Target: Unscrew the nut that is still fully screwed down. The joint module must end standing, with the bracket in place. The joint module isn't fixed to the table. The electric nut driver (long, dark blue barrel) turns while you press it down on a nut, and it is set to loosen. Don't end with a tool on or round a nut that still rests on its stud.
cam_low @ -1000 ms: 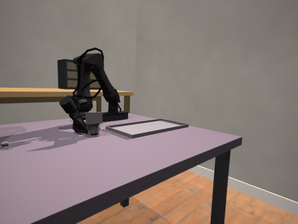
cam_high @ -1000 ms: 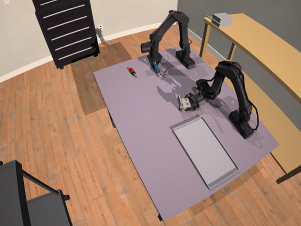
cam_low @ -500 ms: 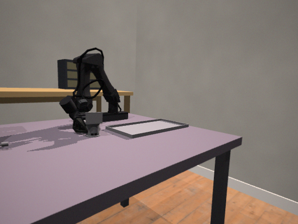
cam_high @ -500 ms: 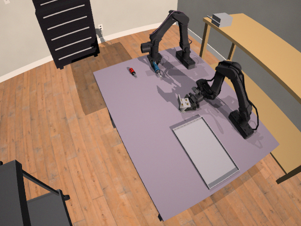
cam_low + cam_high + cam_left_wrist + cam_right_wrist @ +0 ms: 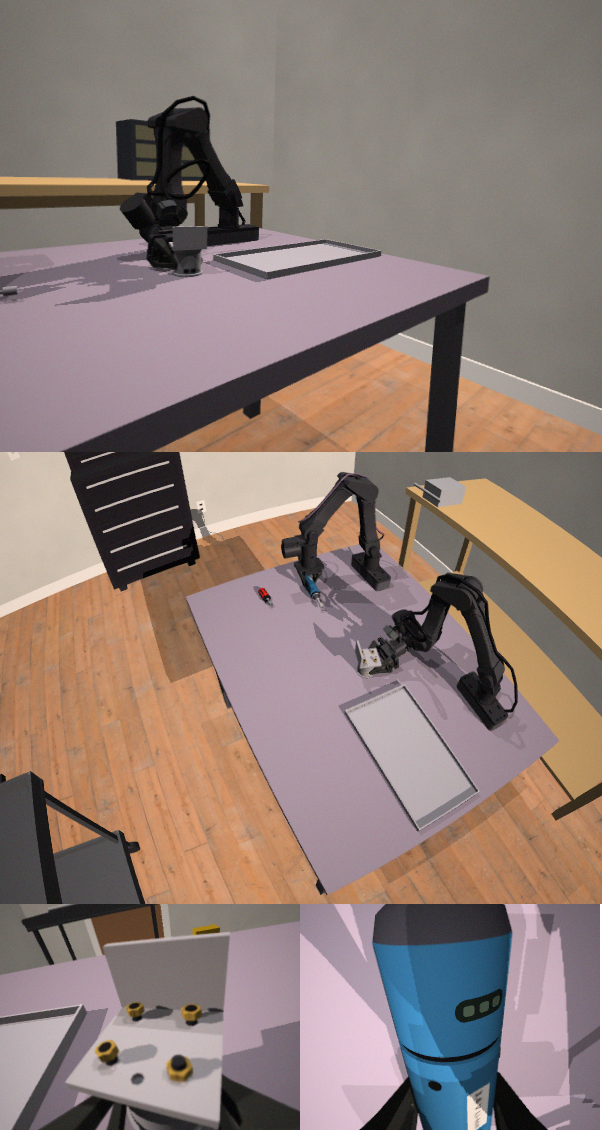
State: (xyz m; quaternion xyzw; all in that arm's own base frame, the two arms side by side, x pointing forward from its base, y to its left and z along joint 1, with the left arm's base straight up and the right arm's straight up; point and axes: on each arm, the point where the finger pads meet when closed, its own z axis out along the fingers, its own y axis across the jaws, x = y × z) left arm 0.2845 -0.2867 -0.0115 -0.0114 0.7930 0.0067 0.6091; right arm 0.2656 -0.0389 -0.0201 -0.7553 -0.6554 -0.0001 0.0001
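Observation:
Now: the joint module 10 mm above my left hand. From my left hand the other things lie so: shallow tray 30 mm ahead, 320 mm to the left, 20 mm below; then white L-shaped bracket 50 mm above; then socket 320 mm to the right.

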